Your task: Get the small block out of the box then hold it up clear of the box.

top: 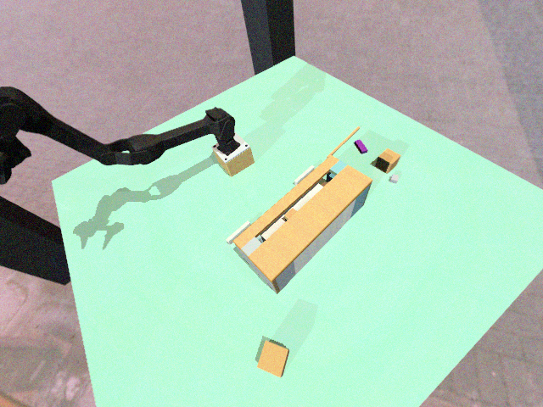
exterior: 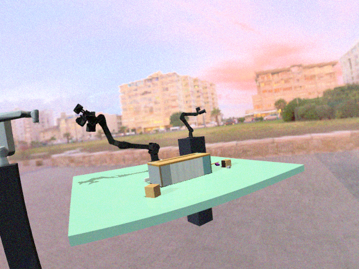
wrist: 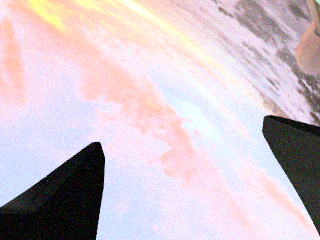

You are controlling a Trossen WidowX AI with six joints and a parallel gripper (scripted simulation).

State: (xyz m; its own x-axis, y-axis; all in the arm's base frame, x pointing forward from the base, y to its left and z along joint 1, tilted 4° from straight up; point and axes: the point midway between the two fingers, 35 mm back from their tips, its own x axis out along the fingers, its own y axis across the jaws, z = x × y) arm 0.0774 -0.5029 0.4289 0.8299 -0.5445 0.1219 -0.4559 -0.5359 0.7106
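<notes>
Now: the tan block 48 cm to the left of my gripper tip, 40 cm below it and 28 cm ahead of it. Round my gripper tip: thin stick (88 cm to the left, 48 cm below, 17 cm ahead); then tan box (51 cm to the left, 43 cm below, 26 cm ahead).
</notes>
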